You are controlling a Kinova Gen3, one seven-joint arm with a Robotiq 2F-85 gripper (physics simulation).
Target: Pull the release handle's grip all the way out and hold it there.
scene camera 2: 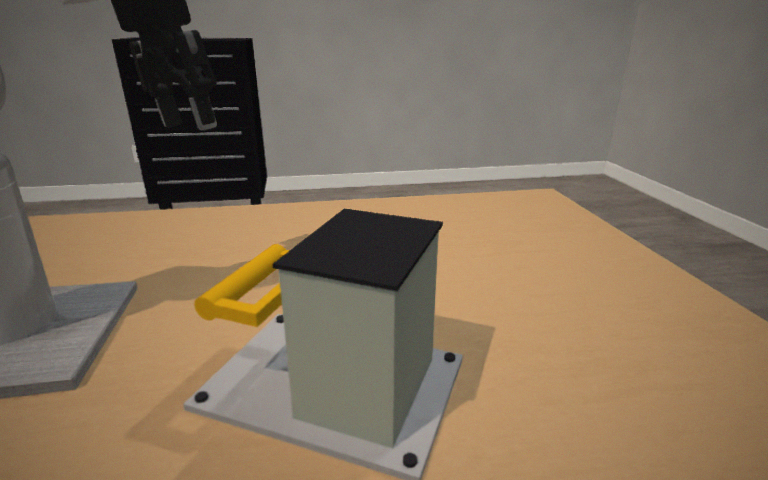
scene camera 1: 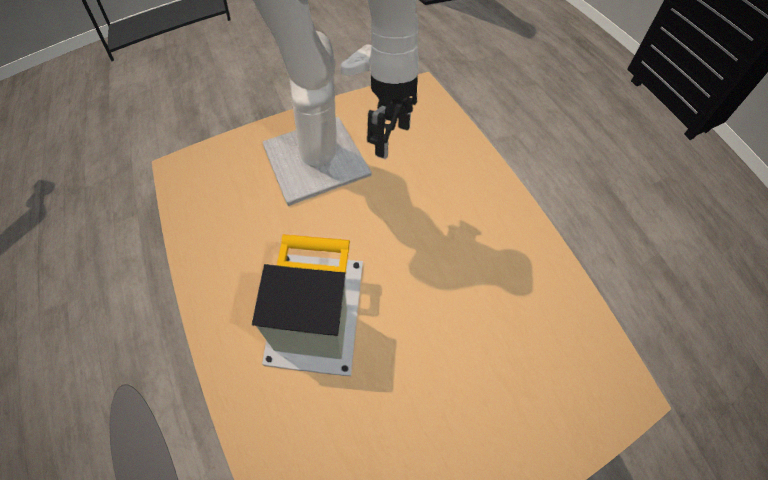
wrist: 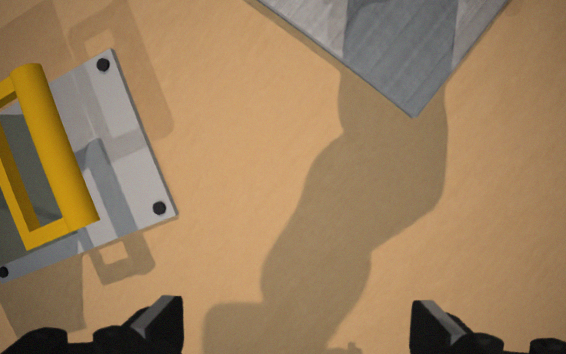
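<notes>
The yellow release handle's grip [scene camera 1: 314, 243] [scene camera 2: 240, 278] [wrist: 55, 150] is a thick bar joined by two side arms. It stands out from the side of a grey-green box with a black top [scene camera 1: 300, 297] [scene camera 2: 342, 350], on the side toward the robot base, above the light grey mounting plate [scene camera 1: 305, 364] [scene camera 2: 243, 390] [wrist: 136, 175]. The box hides where the arms enter it. My gripper [scene camera 1: 392, 138] [scene camera 2: 189, 125] [wrist: 296, 325] is open and empty, pointing down. It hangs high above the table beside the robot base, well apart from the handle. In the wrist view the handle is at the left edge.
The robot's square base plate [scene camera 1: 283, 169] [scene camera 2: 39, 362] [wrist: 400, 65] lies on the orange-tan table top [scene camera 1: 509, 362] near the handle side of the box. Dark bolts sit at the mounting plate's corners. A black drawer cabinet [scene camera 1: 679, 73] [scene camera 2: 198, 147] stands on the floor beyond the table.
</notes>
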